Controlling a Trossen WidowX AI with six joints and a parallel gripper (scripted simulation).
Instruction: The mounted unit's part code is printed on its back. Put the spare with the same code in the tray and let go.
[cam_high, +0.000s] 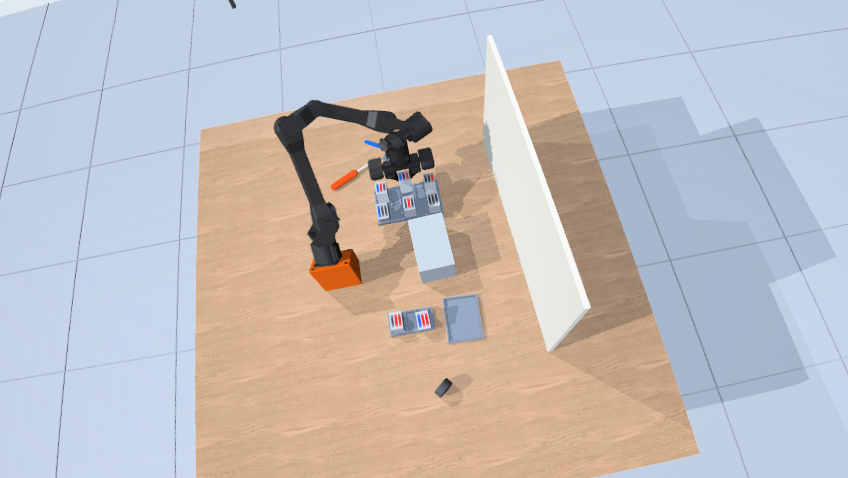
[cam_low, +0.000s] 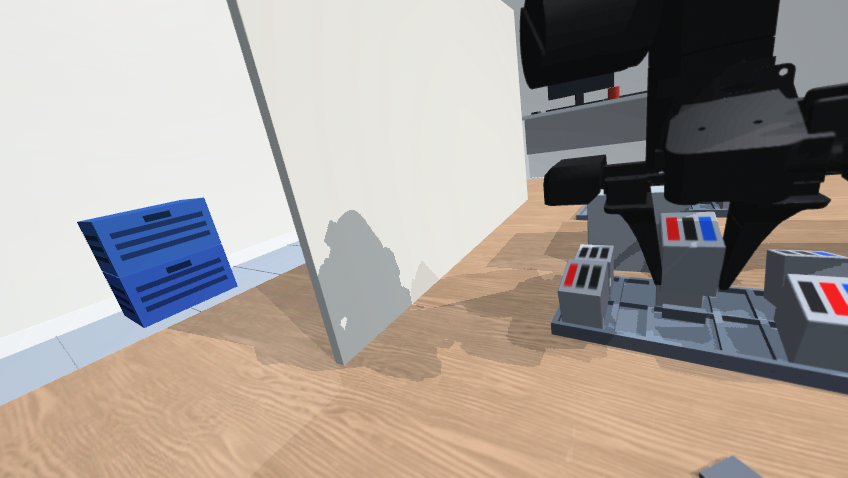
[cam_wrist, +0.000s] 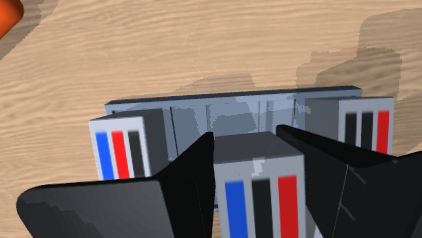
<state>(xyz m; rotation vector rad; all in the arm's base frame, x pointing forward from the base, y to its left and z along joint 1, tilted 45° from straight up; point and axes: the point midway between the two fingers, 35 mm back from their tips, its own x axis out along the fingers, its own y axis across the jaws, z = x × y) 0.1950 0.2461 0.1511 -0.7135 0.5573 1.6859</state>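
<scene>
My gripper tip is now 42 cm to the left of the grey tray, 15 cm short of it and 6 cm above it. Also, from my gripper tip: white wall panel: 32 cm ahead, 18 cm to the right, 16 cm above; light grey block: 22 cm to the right, 7 cm ahead, 1 cm below; blue pen: 16 cm to the left, 7 cm behind, 6 cm below.
</scene>
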